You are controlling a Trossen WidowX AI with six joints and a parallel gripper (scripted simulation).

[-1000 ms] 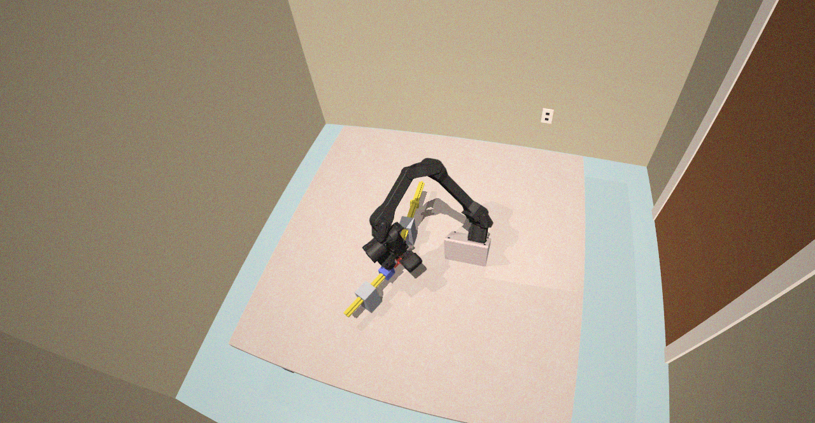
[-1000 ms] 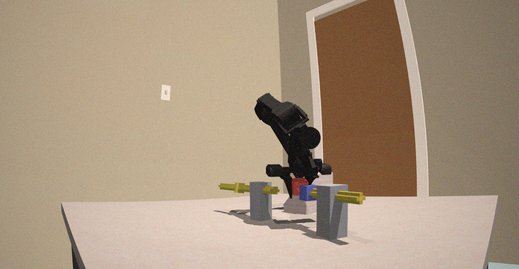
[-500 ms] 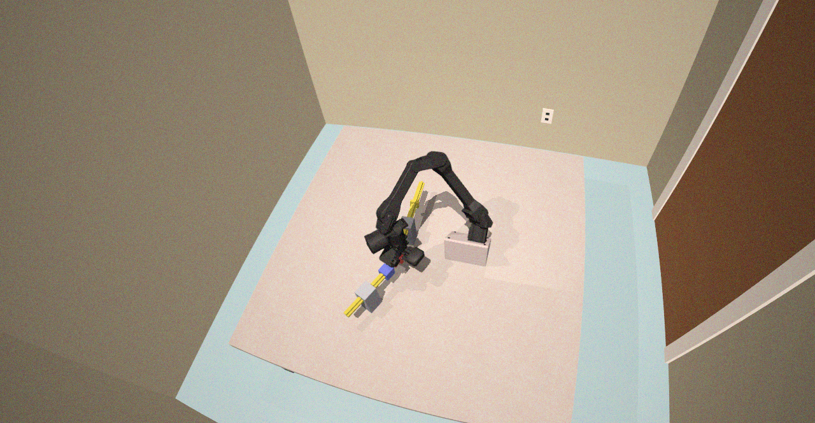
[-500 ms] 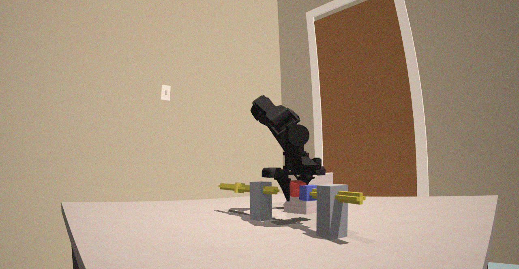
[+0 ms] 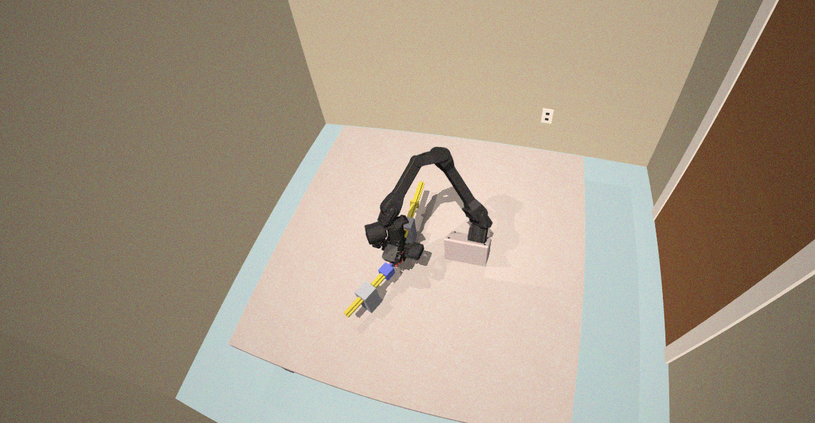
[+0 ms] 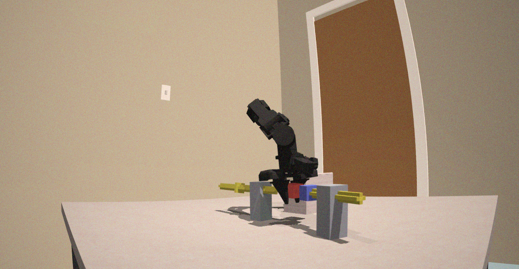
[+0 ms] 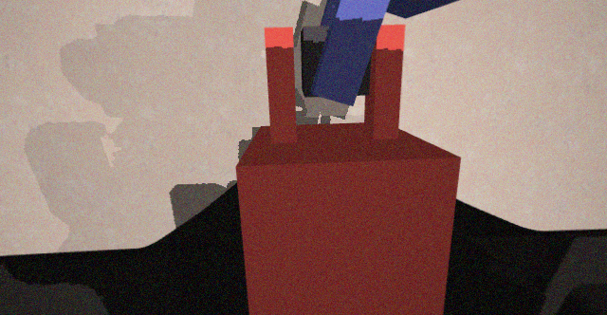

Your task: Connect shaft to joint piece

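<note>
Right now the red joint piece is 1 cm to the left of my gripper tip and 4 cm above it.
</note>
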